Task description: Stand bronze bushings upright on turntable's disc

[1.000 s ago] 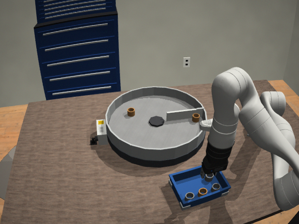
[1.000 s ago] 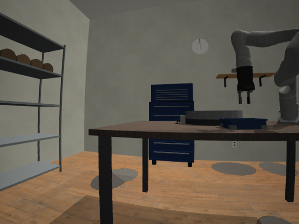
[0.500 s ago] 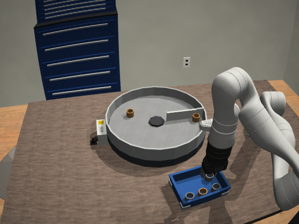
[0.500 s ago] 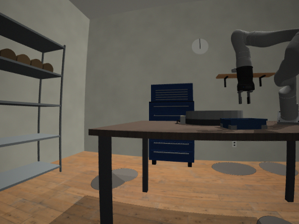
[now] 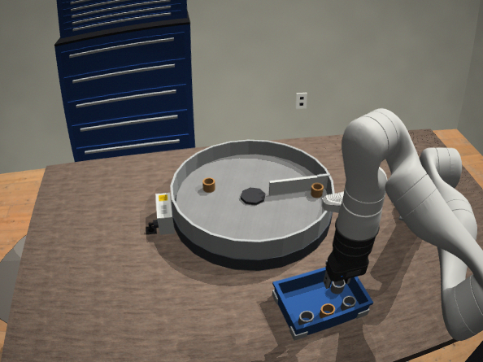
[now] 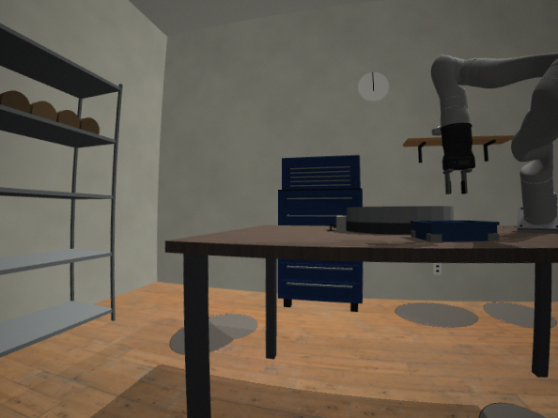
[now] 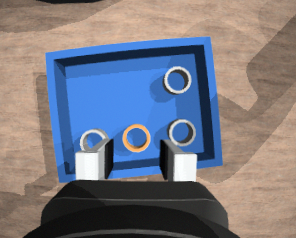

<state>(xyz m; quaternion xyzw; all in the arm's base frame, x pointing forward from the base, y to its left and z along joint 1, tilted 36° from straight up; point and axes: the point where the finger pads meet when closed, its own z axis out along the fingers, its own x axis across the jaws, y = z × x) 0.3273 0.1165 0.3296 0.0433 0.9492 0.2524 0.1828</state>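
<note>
Now: the blue crate 3 cm to the right of my hand and 12 cm below it. The rest, counted from my hand: turntable: 9 cm ahead, 39 cm to the right, 9 cm below.
</note>
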